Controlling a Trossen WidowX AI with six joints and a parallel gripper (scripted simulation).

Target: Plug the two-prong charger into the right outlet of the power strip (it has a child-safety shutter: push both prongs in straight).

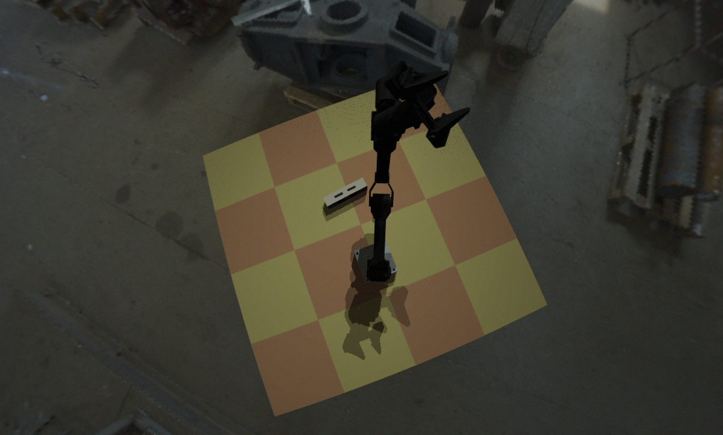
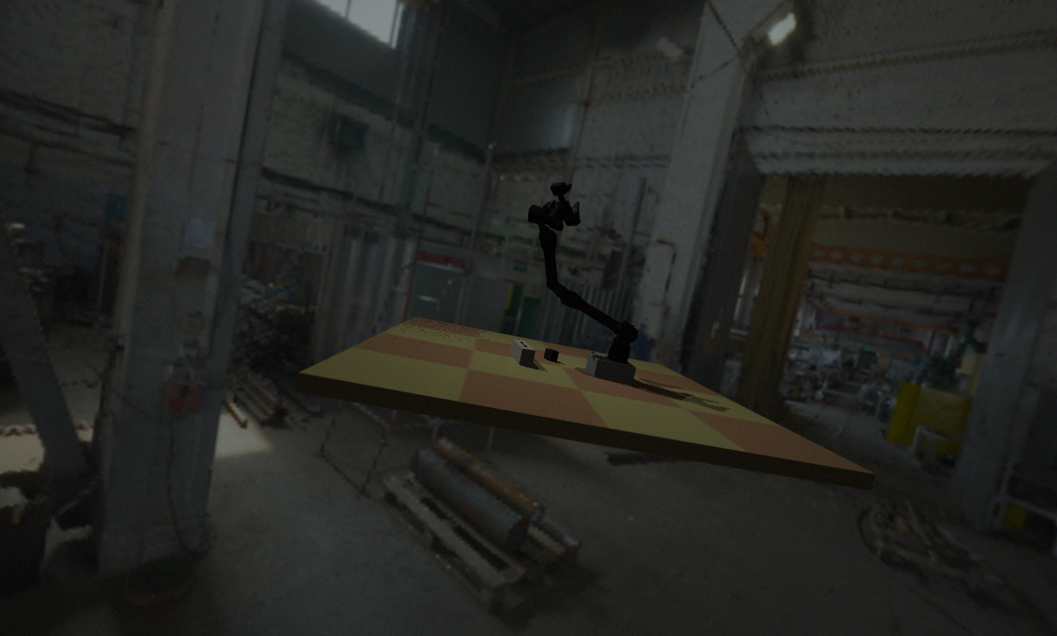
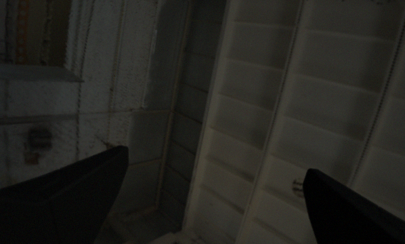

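The black two-prong charger lies 650 mm below my gripper tip and 120 mm to the left of it.
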